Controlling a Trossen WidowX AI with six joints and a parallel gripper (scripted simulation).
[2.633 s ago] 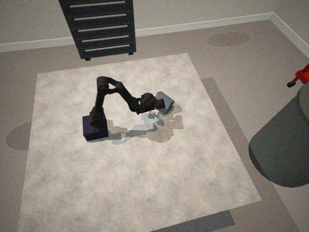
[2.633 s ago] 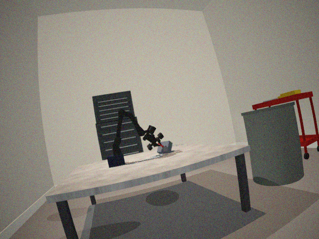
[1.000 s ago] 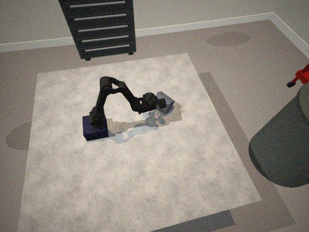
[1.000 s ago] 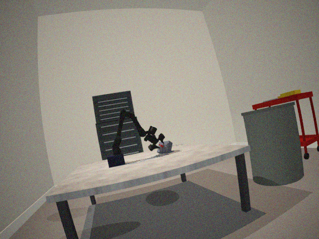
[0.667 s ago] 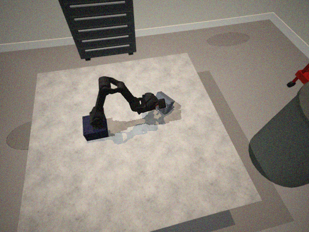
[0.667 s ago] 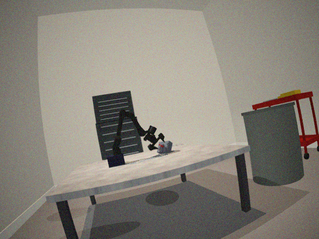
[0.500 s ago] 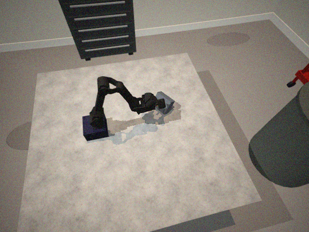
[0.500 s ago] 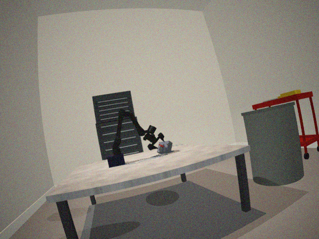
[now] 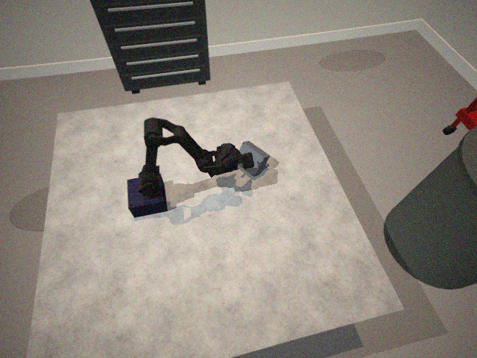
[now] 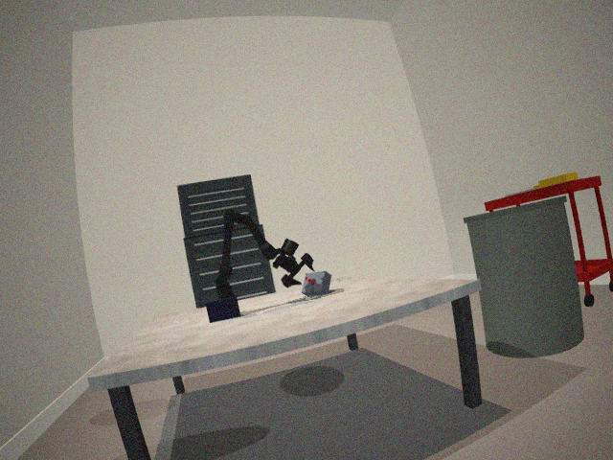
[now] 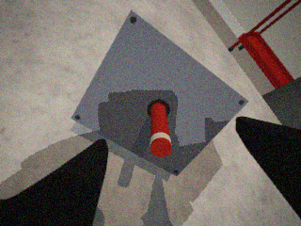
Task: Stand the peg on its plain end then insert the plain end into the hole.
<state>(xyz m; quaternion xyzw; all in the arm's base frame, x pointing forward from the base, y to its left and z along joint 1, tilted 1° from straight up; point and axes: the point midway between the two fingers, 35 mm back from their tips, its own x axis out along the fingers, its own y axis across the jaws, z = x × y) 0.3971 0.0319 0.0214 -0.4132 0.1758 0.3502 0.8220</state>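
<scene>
Right now my gripper tip is 1 cm short of the red peg, 1 cm to the right of it and 2 cm above it. Also, from my gripper tip: grey sloped panel (5 cm ahead, 3 cm to the left, 5 cm below).
</scene>
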